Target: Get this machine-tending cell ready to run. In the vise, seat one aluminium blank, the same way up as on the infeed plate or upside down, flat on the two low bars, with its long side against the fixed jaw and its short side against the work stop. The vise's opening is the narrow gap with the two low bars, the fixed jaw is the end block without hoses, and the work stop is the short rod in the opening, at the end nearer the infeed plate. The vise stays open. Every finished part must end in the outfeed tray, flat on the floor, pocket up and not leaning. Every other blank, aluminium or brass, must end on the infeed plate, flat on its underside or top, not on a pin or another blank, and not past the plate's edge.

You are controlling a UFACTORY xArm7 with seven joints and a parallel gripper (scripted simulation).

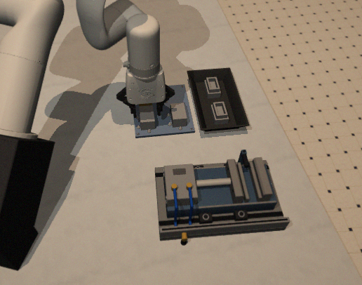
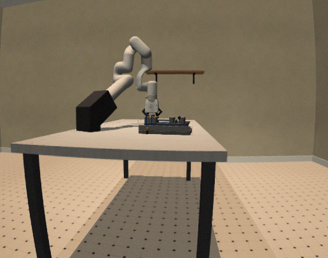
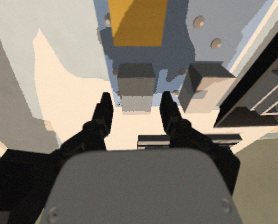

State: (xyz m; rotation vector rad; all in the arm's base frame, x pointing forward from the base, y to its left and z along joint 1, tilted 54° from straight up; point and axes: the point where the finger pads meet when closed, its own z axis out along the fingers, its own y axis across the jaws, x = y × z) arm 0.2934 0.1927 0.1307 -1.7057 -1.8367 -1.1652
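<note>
Right now my hand is 90 mm to the right of the brass blank, 40 mm above it and 20 mm past it. The rest, counted from my hand: hosed end block 240 mm to the right, 110 mm ahead, 20 mm above.
</note>
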